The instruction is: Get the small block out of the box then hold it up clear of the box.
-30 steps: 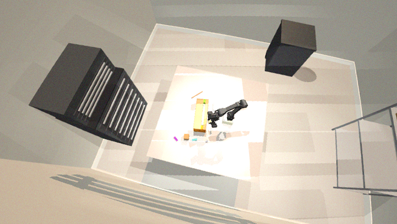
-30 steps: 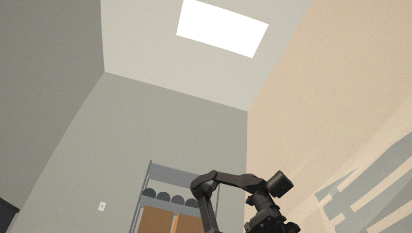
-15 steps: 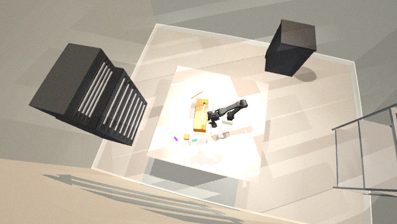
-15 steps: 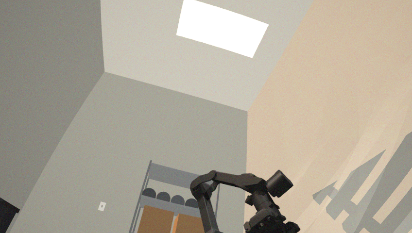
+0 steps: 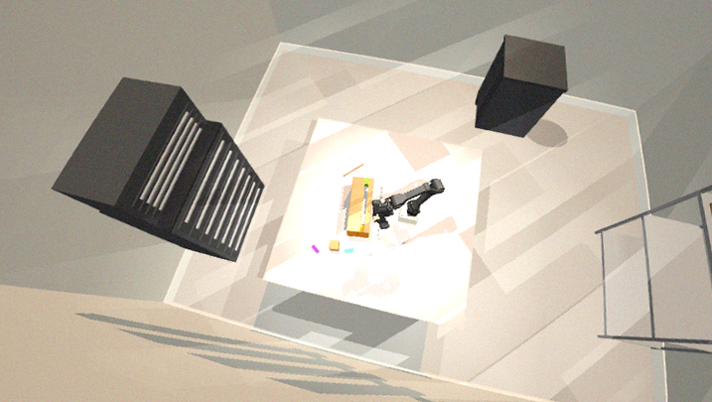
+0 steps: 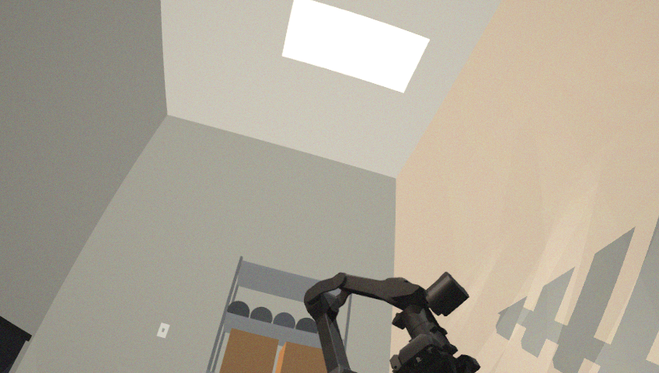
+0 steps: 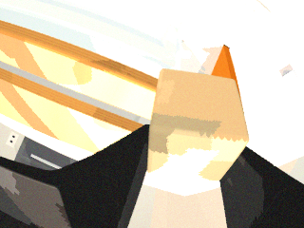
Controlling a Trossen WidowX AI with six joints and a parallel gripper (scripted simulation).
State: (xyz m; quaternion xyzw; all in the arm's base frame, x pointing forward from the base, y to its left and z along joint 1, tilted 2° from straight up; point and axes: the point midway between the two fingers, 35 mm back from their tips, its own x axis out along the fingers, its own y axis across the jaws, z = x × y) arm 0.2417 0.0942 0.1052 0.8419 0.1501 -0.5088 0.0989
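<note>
My gripper tip is now 1 cm past the tan block and 1 cm to the left of it. The rest, counted from my gripper tip: thin orange stick (16 cm ahead, 43 cm to the right, 17 cm below); then box (5 cm ahead, 12 cm to the right, 11 cm below).
</note>
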